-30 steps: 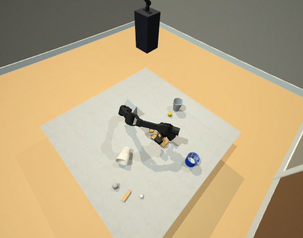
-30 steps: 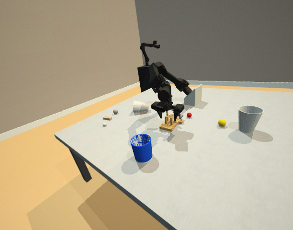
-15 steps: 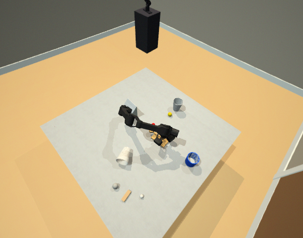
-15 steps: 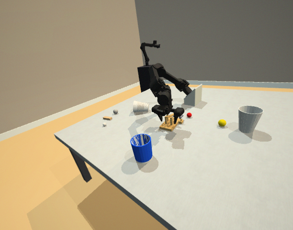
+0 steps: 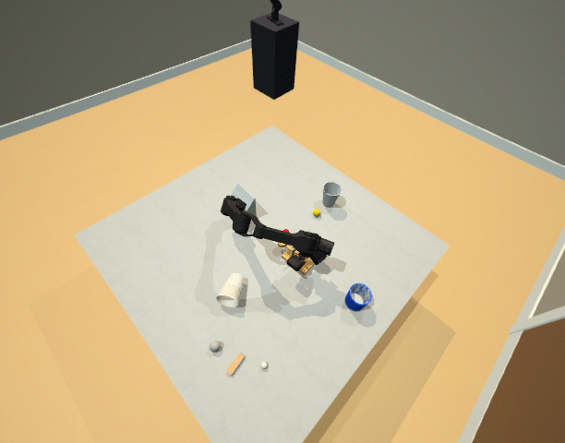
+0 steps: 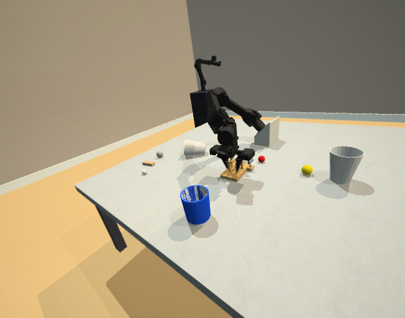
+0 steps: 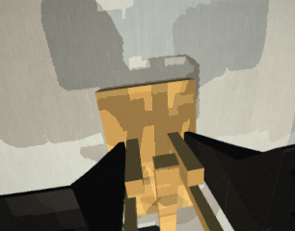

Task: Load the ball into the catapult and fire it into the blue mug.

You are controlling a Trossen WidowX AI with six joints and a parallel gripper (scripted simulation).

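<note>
The red ball lies 170 mm behind my gripper tip, 70 mm to the left of it and 20 mm below it. The rest, counted from my gripper tip: yellow ball (140 mm behind, 270 mm to the left, 10 mm below); then wooden catapult (70 mm behind, 20 mm to the left, 20 mm above); then blue mug (280 mm ahead, 20 mm to the left).
</note>
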